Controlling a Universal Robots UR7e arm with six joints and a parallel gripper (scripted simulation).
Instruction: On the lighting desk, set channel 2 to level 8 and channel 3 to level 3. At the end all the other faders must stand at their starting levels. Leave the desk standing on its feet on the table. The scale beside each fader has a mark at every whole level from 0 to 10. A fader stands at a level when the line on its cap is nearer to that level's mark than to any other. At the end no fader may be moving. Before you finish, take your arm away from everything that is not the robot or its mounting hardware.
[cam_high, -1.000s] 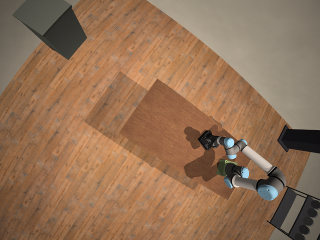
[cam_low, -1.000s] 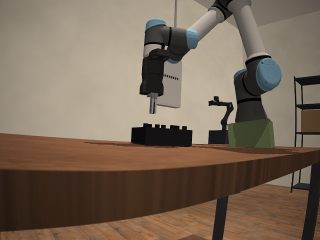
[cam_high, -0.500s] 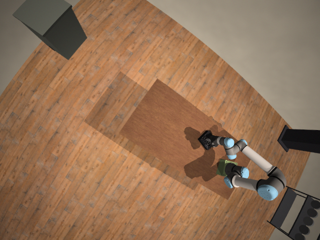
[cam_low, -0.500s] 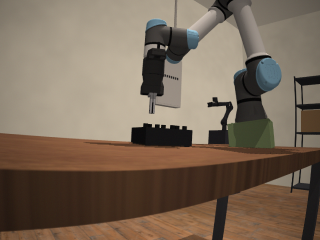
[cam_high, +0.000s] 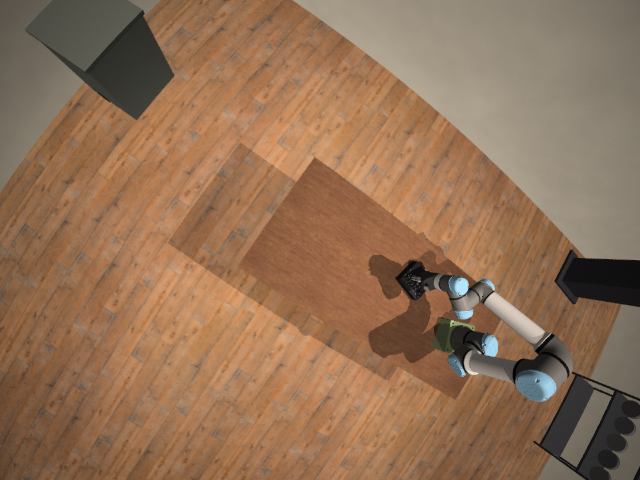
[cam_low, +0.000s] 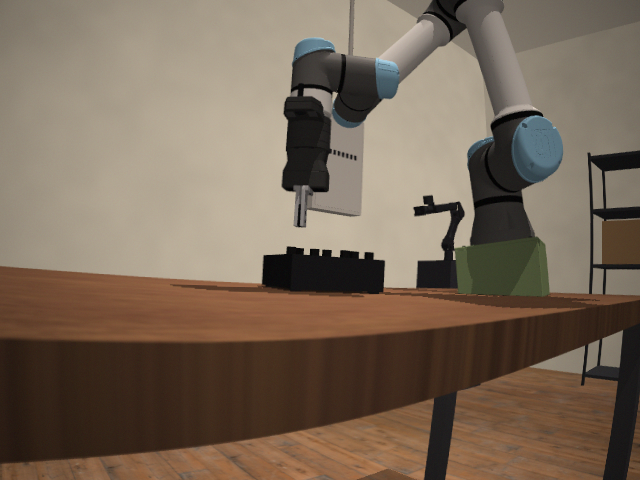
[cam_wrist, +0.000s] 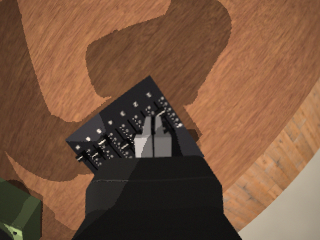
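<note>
My hand is 5 cm above the fader cap and 1 cm short of it.
</note>
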